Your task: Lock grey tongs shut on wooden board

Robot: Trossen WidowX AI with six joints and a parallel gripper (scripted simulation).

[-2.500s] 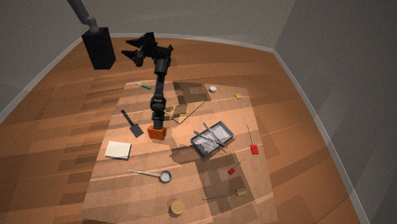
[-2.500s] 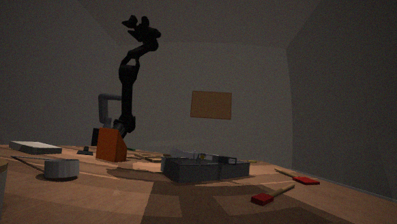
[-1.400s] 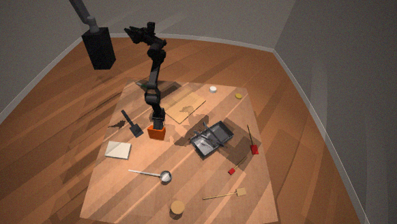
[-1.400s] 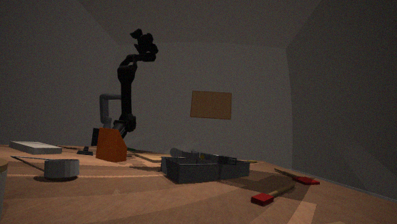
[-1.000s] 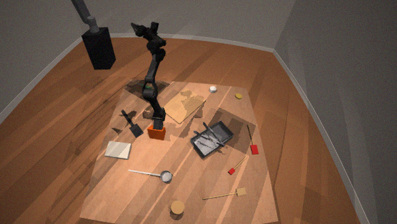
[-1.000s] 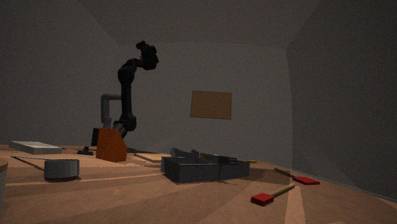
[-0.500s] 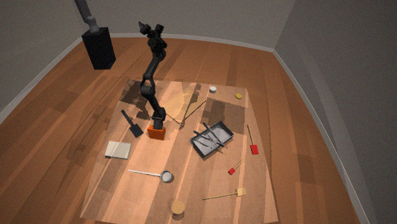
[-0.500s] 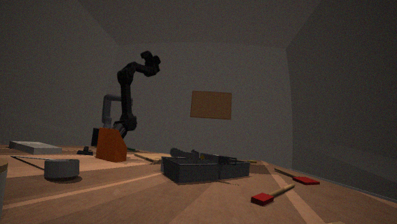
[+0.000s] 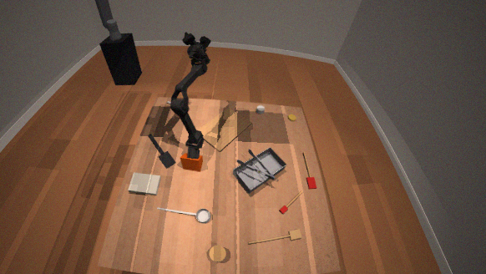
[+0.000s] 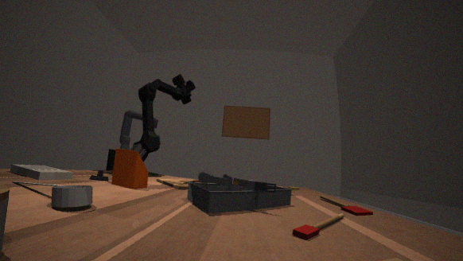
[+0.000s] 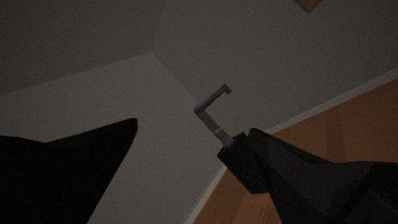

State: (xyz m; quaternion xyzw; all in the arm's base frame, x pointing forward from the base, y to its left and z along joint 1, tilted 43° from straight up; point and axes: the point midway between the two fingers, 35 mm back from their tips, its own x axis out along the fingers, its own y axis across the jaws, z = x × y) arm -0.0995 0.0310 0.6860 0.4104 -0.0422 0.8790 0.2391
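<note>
My gripper tip is now 58 cm above the grey roasting tin, 54 cm to the left of it and 48 cm short of it. Round my gripper tip: green tool: 60 cm below, 18 cm behind, 5 cm to the left; black spatula: 61 cm below, 42 cm to the right, 18 cm behind; wooden board: 60 cm below, 25 cm ahead, 19 cm to the right.
</note>
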